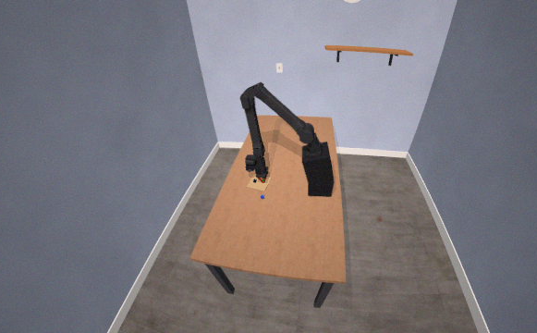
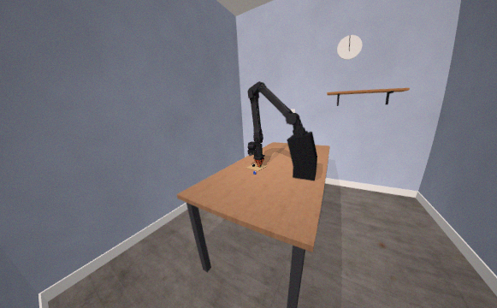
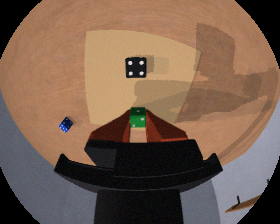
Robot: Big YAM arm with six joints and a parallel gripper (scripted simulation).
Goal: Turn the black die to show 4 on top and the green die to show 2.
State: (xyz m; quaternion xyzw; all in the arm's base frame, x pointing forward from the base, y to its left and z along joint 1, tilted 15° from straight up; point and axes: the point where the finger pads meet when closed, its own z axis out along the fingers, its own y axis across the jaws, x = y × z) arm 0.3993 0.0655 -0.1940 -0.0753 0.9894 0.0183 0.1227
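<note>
The green die lies right at my hand. Also, from my hand: black die 6 cm ahead, 1 cm to the left; blue die 13 cm to the left, 5 cm behind, 1 cm below; tan mat 3 cm ahead, 2 cm below, 1 cm to the left.
</note>
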